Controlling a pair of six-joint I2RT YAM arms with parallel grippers.
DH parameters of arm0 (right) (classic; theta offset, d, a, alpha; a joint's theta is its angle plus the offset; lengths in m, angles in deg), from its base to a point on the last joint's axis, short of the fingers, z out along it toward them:
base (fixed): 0 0 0 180
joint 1: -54.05 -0.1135 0.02 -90
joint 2: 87.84 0 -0.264 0
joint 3: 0.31 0 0.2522 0
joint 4: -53.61 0 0.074 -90
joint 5: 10.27 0 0 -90
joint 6: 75.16 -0.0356 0 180
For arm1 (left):
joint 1: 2.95 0.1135 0.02 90
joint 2: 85.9 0 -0.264 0
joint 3: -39.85 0 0.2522 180
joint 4: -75.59 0 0.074 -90
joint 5: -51.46 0 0 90
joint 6: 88.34 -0.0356 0 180
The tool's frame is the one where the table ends.
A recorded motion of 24 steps. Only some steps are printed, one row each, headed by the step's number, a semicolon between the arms.
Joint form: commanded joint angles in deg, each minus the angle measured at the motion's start. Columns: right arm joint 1, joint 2, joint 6, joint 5, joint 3, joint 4; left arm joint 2, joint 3, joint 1, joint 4, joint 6, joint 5.
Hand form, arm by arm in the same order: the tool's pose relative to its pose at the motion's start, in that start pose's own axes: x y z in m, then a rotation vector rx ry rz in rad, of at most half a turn. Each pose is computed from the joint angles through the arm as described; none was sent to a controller.
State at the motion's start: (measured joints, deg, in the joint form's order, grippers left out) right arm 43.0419 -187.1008 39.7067 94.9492 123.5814 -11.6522; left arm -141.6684 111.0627 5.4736 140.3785 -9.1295 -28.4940
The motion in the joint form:
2: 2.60 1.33 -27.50 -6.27 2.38 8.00; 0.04 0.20 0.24 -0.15 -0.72 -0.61
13: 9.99 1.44 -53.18 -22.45 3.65 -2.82; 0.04 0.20 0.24 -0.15 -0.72 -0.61
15: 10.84 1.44 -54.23 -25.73 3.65 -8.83; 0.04 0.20 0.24 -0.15 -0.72 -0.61
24: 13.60 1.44 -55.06 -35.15 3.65 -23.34; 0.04 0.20 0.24 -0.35 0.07 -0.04
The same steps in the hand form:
2: -0.0168 -0.0236 -0.0265 0.1849 -0.1749 0.4600; -0.0008 0.0012 -0.0011 -0.0145 -0.0045 0.0106
13: 0.0229 -0.0618 -0.0492 0.5479 -0.0663 1.0147; -0.0008 0.0012 -0.0011 -0.0145 -0.0045 0.0106
15: 0.0362 -0.0614 -0.0521 0.6183 0.0393 1.0498; -0.0008 0.0012 -0.0011 -0.0145 -0.0045 0.0106
24: 0.0687 -0.0612 -0.0663 0.8158 0.3118 1.0753; -0.0013 0.0009 -0.0011 -0.0054 -0.0099 -0.0025

